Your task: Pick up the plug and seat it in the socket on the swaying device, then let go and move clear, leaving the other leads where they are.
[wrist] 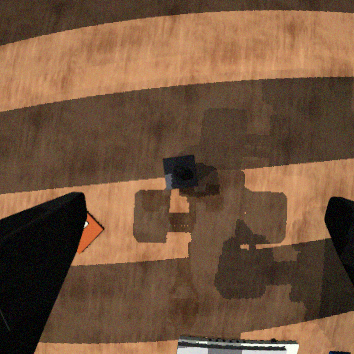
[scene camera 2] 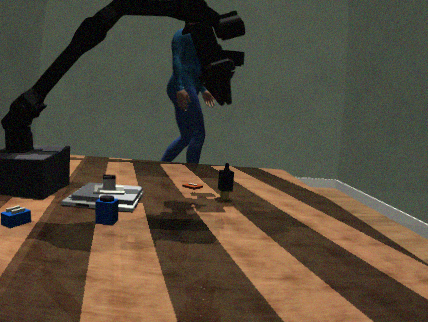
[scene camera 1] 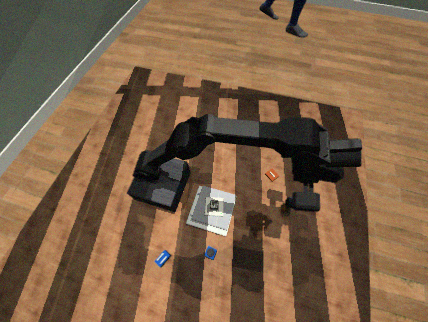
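The black plug point(scene camera 2: 226, 181) point(wrist: 180, 172) stands upright on the striped table, its gold-coloured lower end down. In scene camera 1 the plug point(scene camera 1: 285, 208) shows partly beside the arm's finger. My gripper point(scene camera 2: 225, 103) point(wrist: 209, 207) is open and empty, well above the table. In the wrist view the plug lies between the fingers, left of centre, far below them. The grey-white device point(scene camera 1: 227, 194) point(scene camera 2: 134, 196) point(wrist: 289, 350) is nearer the arm's base. Its raised socket point(scene camera 1: 214, 205) point(scene camera 2: 109, 181) sits on a pale square; whether it is tilted is hard to tell.
An orange lead piece point(scene camera 1: 271, 175) point(scene camera 2: 193, 186) point(wrist: 92, 233) lies near the plug. A blue piece with a dark round top point(scene camera 1: 211, 253) point(scene camera 2: 107, 212) and a blue piece with a white strip point(scene camera 1: 162, 258) point(scene camera 2: 16, 218) are near the device. A person point(scene camera 2: 189, 95) is beyond the table.
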